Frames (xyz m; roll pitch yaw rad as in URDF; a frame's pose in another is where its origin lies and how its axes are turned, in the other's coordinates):
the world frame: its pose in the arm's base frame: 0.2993 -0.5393 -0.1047 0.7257 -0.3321 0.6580
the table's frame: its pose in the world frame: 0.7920 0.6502 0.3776 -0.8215 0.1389 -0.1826
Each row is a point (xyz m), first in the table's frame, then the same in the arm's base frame.
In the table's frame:
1: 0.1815 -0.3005 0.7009
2: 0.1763 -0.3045 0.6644
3: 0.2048 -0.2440 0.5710
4: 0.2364 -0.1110 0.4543
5: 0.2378 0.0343 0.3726
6: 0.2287 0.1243 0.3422
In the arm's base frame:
1: 0.7910 -0.1802 1.5648
2: 0.7938 -0.1864 1.5284
3: 0.7946 -0.1203 1.4344
4: 0.7597 0.0069 1.3123
5: 0.6887 0.1268 1.2208
6: 0.6340 0.1953 1.1831

